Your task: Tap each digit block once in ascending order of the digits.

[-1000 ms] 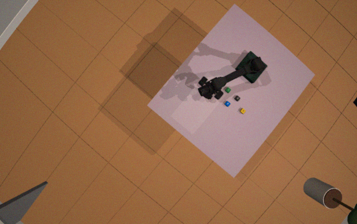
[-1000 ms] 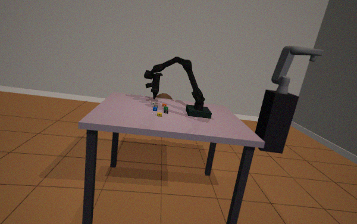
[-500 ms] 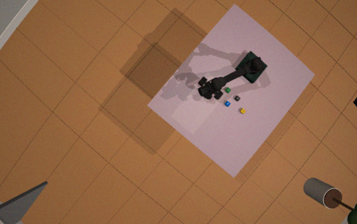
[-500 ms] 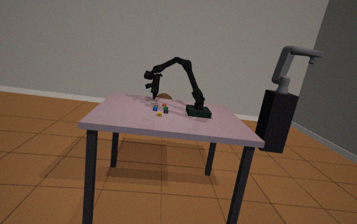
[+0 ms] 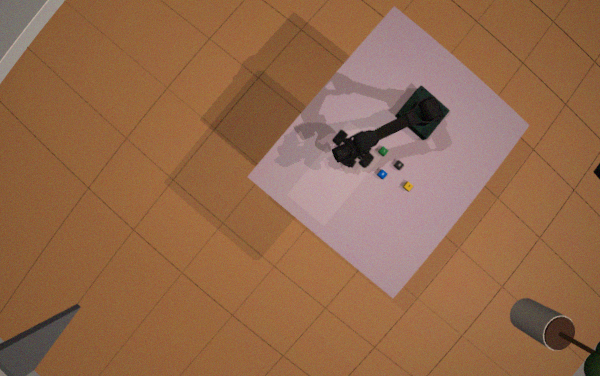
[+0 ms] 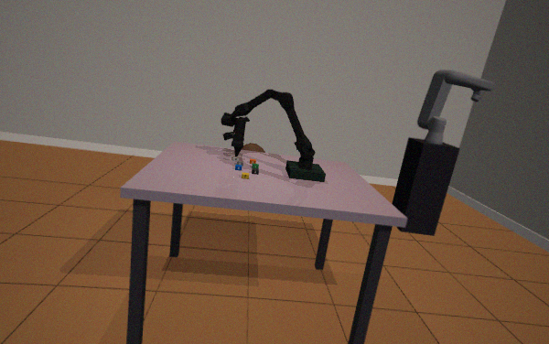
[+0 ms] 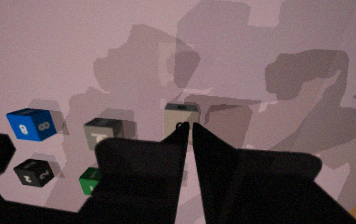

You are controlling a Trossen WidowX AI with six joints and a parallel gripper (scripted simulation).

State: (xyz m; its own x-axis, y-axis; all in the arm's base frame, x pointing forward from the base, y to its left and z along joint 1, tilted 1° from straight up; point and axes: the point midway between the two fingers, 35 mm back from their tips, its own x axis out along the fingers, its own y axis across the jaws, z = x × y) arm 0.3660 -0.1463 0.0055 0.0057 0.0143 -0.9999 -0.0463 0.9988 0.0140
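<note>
The white block is 1 cm to the left of my gripper tip and 1 cm below it. The rest, counted from my gripper tip: green block 11 cm behind, 12 cm to the left, 1 cm below; then orange block 9 cm behind, 2 cm to the left, 1 cm below; then grey block 3 cm behind, 9 cm to the left, 1 cm below.
</note>
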